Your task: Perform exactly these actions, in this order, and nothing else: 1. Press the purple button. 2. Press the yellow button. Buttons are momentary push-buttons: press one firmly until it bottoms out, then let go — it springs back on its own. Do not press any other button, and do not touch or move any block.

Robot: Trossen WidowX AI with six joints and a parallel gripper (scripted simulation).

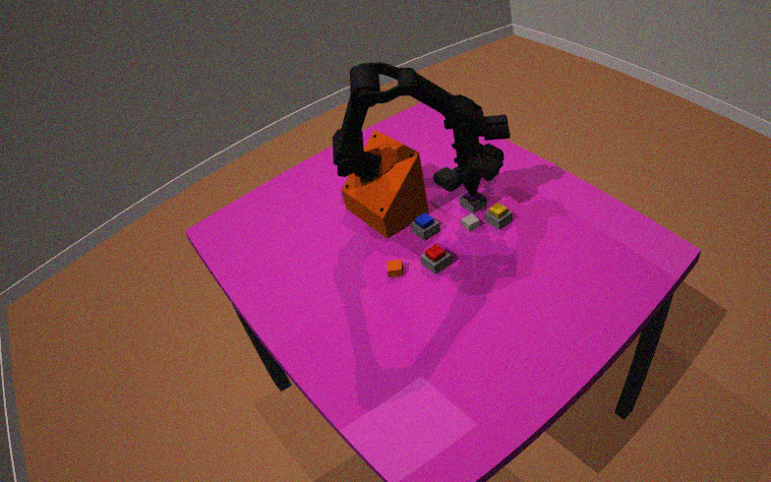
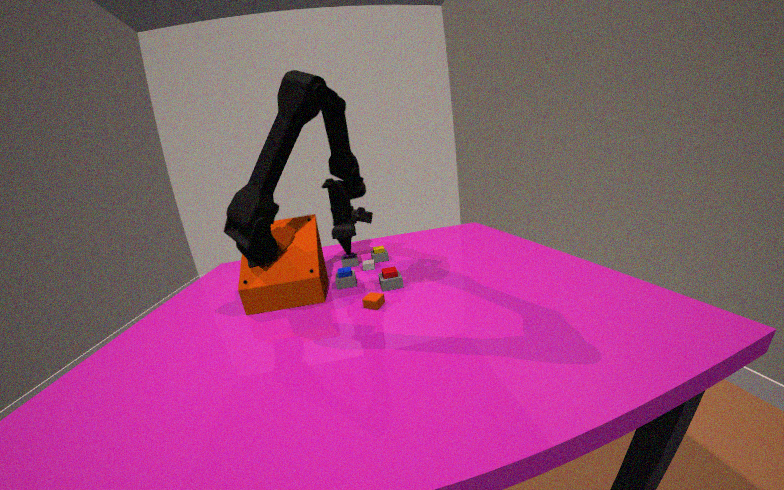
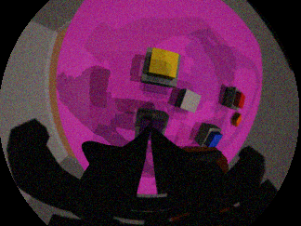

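Now: the purple button 10 mm below my gripper tip. Round my gripper tip: small white block 40 mm ahead, 70 mm to the right, 20 mm below; yellow button 90 mm ahead, 10 mm to the right; blue button 30 mm behind, 140 mm to the right.
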